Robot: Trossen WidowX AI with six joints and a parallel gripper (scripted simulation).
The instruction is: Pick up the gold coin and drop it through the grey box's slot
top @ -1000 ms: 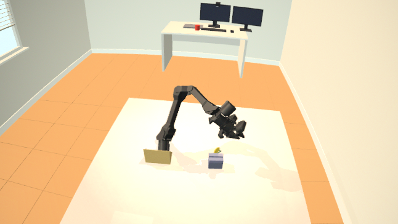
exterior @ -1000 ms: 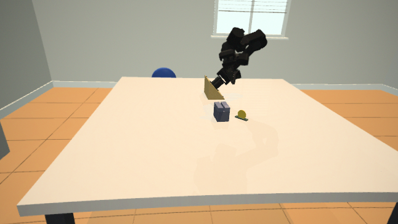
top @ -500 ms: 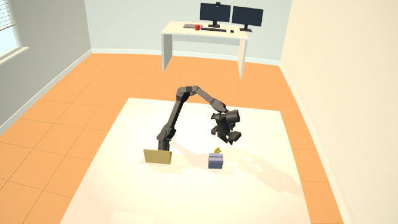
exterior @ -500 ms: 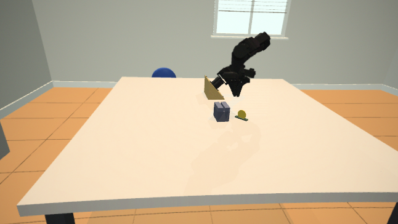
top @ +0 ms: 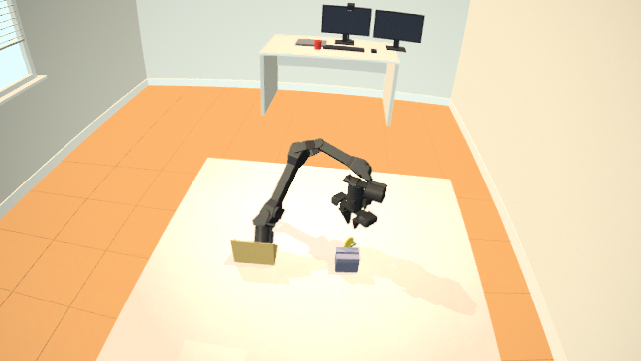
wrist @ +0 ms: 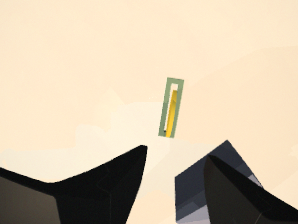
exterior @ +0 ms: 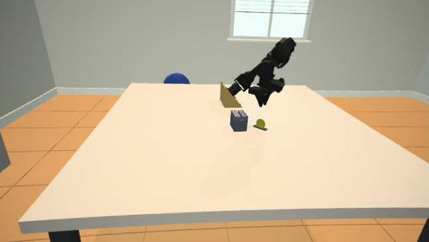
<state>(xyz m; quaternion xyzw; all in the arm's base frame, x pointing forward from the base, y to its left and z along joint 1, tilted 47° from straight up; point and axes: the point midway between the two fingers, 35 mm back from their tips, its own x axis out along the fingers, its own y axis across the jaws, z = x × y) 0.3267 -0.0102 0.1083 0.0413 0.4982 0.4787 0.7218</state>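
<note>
My gripper tip is 90 mm above the gold coin.
</note>
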